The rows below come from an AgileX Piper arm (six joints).
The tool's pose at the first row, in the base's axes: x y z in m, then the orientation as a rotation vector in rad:
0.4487 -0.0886 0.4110 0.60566 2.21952 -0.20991
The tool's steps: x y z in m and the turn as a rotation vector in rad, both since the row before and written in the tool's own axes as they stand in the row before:
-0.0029 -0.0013 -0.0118 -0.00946 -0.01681 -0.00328
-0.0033 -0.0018 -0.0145 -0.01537 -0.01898 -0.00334
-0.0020 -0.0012 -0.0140 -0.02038 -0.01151 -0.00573
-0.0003 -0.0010 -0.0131 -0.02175 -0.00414 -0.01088
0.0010 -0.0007 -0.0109 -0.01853 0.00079 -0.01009
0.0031 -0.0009 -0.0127 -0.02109 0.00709 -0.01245
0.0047 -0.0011 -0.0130 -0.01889 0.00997 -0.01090
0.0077 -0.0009 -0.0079 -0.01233 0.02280 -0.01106
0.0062 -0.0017 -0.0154 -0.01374 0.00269 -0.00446
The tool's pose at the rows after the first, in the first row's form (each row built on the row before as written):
0.4418 -0.0868 0.4209 0.59310 2.20428 -0.20537
0.4328 -0.0846 0.4327 0.57681 2.18681 -0.19488
0.4235 -0.0817 0.4430 0.55680 2.17711 -0.17835
0.4138 -0.0785 0.4513 0.53197 2.17592 -0.16136
0.4050 -0.0756 0.4572 0.51073 2.17913 -0.14634
0.3936 -0.0719 0.4625 0.48653 2.18884 -0.12835
0.3810 -0.0681 0.4668 0.46562 2.20078 -0.11127
0.3705 -0.0648 0.4657 0.44994 2.22539 -0.09873
0.3550 -0.0612 0.4707 0.43786 2.22849 -0.08519

